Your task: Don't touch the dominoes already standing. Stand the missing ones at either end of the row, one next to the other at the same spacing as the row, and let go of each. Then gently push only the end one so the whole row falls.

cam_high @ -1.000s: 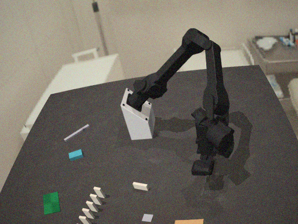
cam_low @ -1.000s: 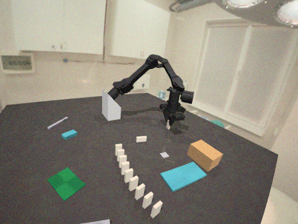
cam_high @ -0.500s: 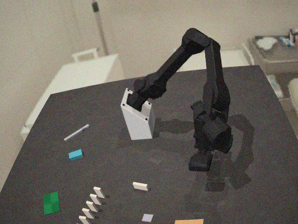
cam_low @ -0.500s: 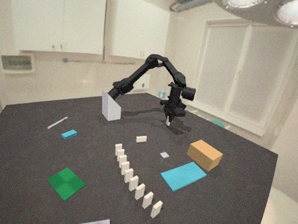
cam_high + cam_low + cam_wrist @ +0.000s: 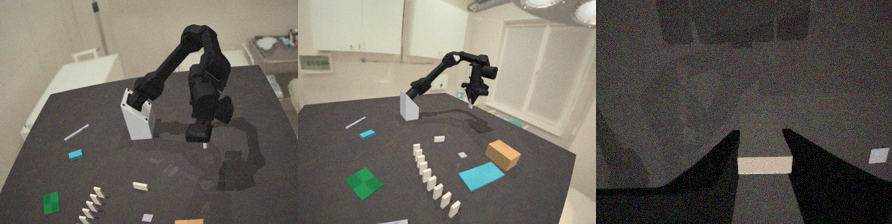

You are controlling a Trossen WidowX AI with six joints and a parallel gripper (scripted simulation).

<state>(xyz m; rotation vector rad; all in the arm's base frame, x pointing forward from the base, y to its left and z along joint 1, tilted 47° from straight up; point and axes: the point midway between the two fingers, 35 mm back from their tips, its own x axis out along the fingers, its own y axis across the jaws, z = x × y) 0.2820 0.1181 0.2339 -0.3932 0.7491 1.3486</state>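
The small lilac tile is 190 mm to the right of my gripper tip, 170 mm ahead of it and 160 mm below it. The rest, counted from my gripper tip: flat cyan plate 300 mm ahead, 210 mm to the right, 150 mm below; orange block 290 mm ahead, 130 mm below, 60 mm to the right; small cyan block 520 mm to the right, 150 mm below, 140 mm behind.
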